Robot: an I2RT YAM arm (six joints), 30 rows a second.
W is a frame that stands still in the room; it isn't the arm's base.
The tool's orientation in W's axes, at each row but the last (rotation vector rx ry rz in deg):
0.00 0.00 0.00
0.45 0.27 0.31
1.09 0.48 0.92
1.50 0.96 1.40
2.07 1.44 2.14
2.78 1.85 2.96
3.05 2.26 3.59
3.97 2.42 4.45
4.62 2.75 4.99
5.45 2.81 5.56
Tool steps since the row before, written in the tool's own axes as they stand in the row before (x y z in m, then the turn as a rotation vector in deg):
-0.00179 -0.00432 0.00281 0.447 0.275 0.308
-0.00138 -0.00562 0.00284 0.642 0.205 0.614
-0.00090 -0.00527 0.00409 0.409 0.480 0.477
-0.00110 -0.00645 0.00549 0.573 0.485 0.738
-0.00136 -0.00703 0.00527 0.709 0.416 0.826
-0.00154 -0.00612 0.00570 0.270 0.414 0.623
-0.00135 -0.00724 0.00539 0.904 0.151 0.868
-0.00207 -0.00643 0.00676 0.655 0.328 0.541
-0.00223 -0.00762 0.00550 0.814 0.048 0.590
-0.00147 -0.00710 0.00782 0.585 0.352 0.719
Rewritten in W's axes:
-0.00179 -0.00432 0.00281 0.447 0.275 0.308
-0.00134 -0.00565 0.00280 0.644 0.204 0.613
-0.00078 -0.00536 0.00400 0.405 0.477 0.483
-0.00085 -0.00662 0.00534 0.574 0.480 0.741
-0.00096 -0.00726 0.00504 0.714 0.413 0.823
-0.00104 -0.00646 0.00544 0.269 0.397 0.634
-0.00068 -0.00758 0.00504 0.928 0.163 0.840
-0.00127 -0.00702 0.00636 0.652 0.341 0.537
-0.00129 -0.00820 0.00495 0.836 0.074 0.555
-0.00037 -0.00790 0.00715 0.587 0.340 0.723

